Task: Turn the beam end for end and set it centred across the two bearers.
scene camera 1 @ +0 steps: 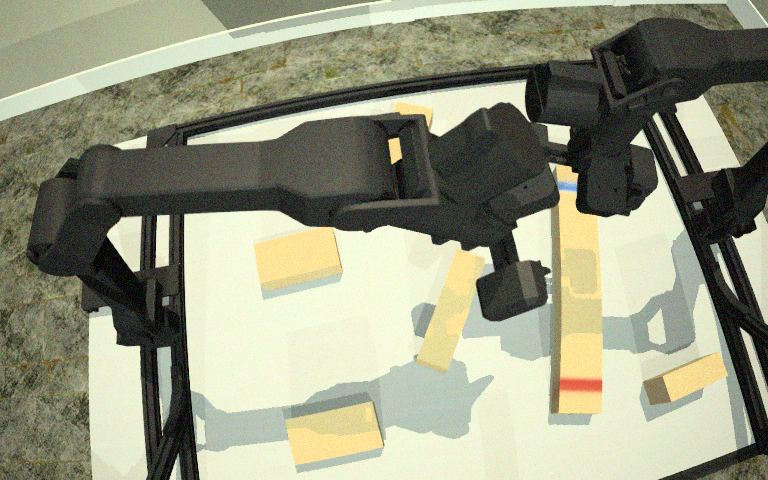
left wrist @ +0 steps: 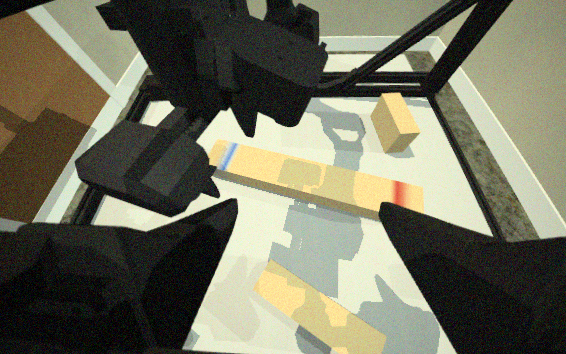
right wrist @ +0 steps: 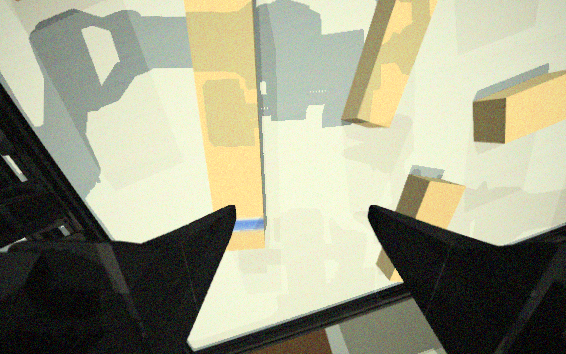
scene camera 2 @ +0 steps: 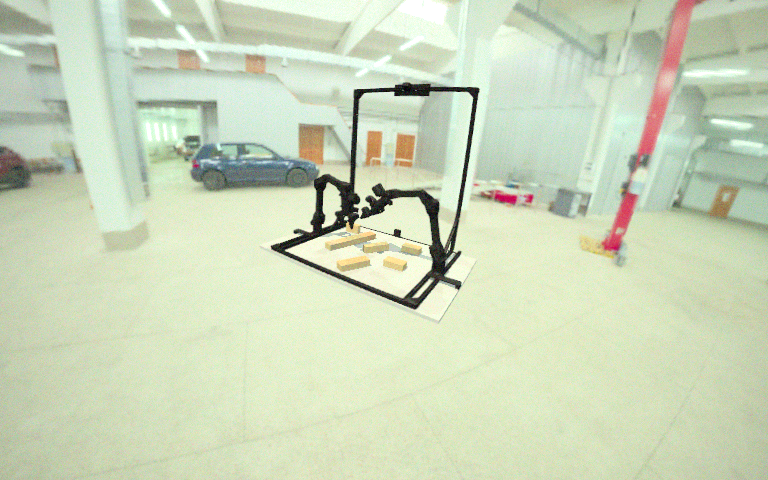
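Observation:
The beam is long and wooden, with a blue band near one end and a red band near the other. It lies flat; in scene camera 1 the blue end points up the picture. Two similar blocks lie apart at the left; I cannot tell which blocks are the bearers. My left gripper is open and empty, high above the table beside the beam. My right gripper is open and empty above the blue-banded end, which shows by one finger in the right wrist view.
A slim block lies left of the beam in scene camera 1. A small block lies to its right, and another block is partly hidden under the left arm. The two wrists hang close together.

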